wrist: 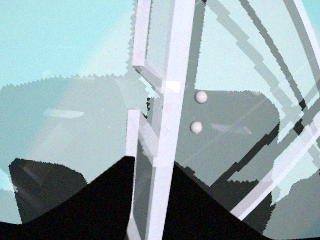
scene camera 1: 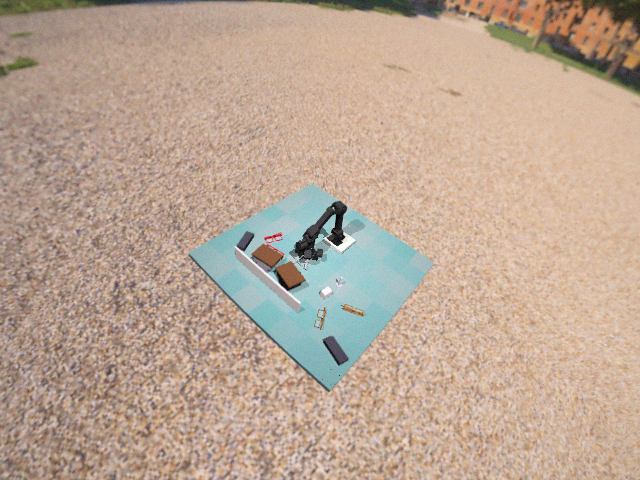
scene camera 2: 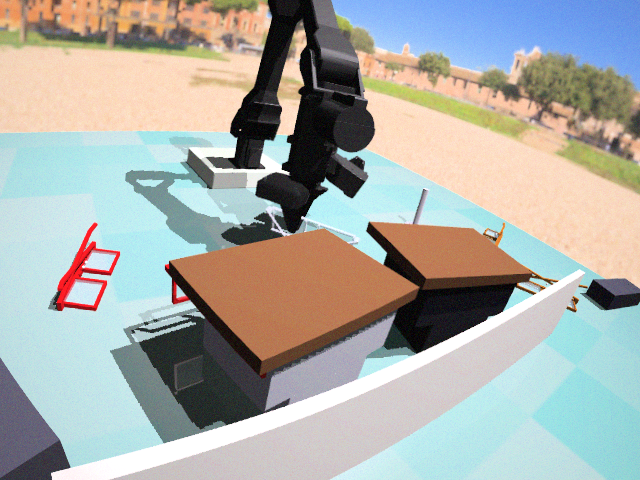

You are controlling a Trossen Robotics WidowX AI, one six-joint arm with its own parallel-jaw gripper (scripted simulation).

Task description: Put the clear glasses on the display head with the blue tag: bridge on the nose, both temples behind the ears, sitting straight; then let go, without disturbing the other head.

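My gripper (scene camera 2: 293,231) is there for me to see, and the wrist view shows my gripper (wrist: 146,167) too. I also see a black display head (scene camera 2: 463,277) and a white wall (scene camera 2: 348,425), and scene camera 1 shows the white wall (scene camera 1: 248,263) as well.
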